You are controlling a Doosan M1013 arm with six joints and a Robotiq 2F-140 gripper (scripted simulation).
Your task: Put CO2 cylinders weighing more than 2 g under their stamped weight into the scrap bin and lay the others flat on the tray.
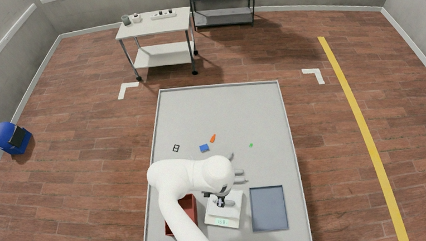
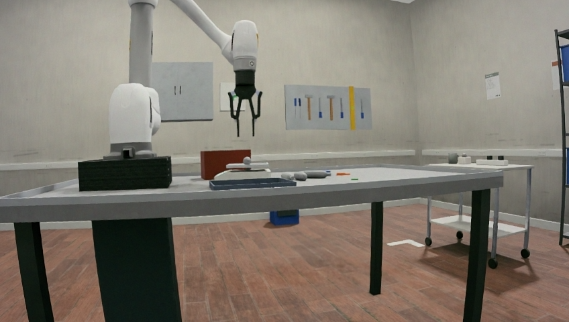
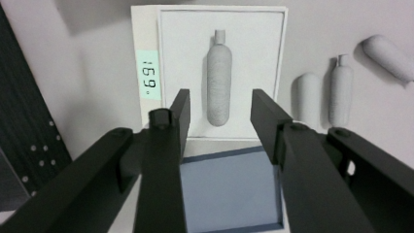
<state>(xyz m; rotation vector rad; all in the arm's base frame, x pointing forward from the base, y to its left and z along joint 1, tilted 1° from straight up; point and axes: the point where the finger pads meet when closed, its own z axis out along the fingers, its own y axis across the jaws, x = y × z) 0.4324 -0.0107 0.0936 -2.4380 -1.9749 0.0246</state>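
The scale platform is 150 mm below my hand. Also, from my hand: grey CO2 cylinder: 190 mm below, 130 mm ahead, 110 mm to the right; then scale: 160 mm below, 10 mm behind; then red scrap bin: 230 mm to the left, 170 mm below, 50 mm behind.
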